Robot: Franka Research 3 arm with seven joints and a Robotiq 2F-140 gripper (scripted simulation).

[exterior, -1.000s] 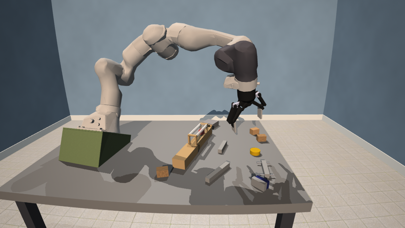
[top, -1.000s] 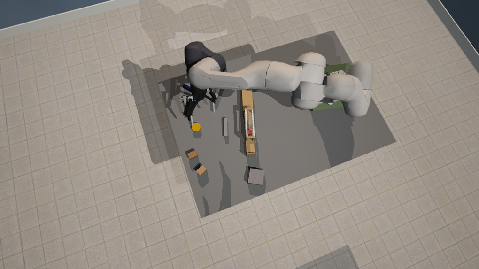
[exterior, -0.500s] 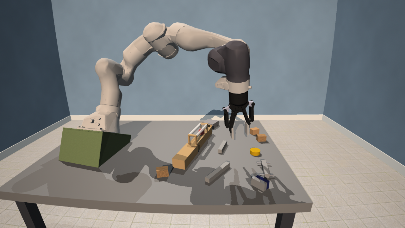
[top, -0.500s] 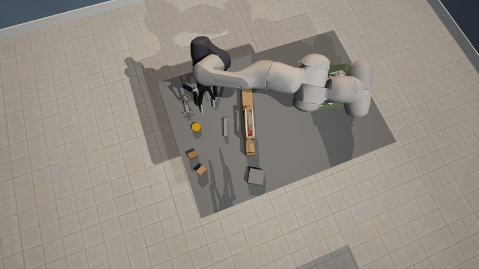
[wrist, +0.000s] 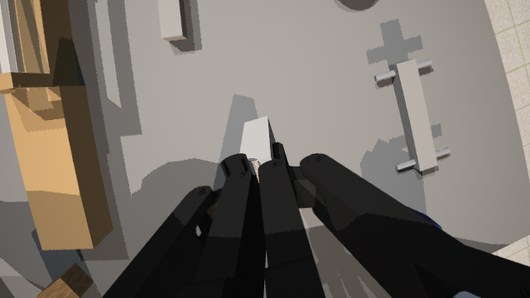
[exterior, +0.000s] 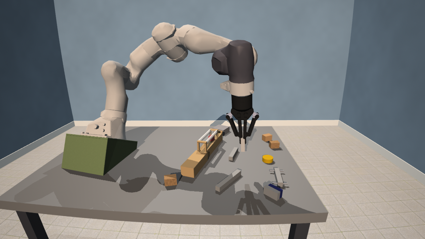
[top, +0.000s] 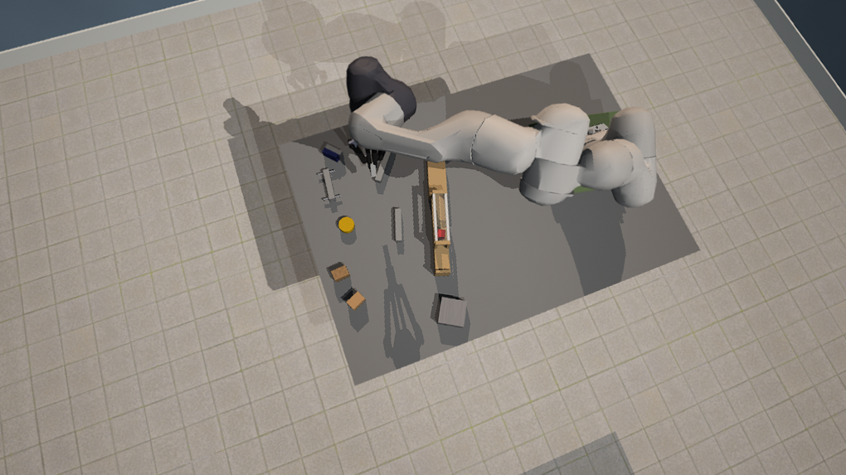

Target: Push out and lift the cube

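The long grey bar is 13 cm below my hand, 6 cm to the right of it and 6 cm behind it. Also, from my hand: yellow disc: 14 cm ahead, 13 cm below, 9 cm to the left; short grey bar: 17 cm to the left, 13 cm below, 1 cm behind; grey cross piece: 14 cm ahead, 13 cm below, 6 cm to the right.
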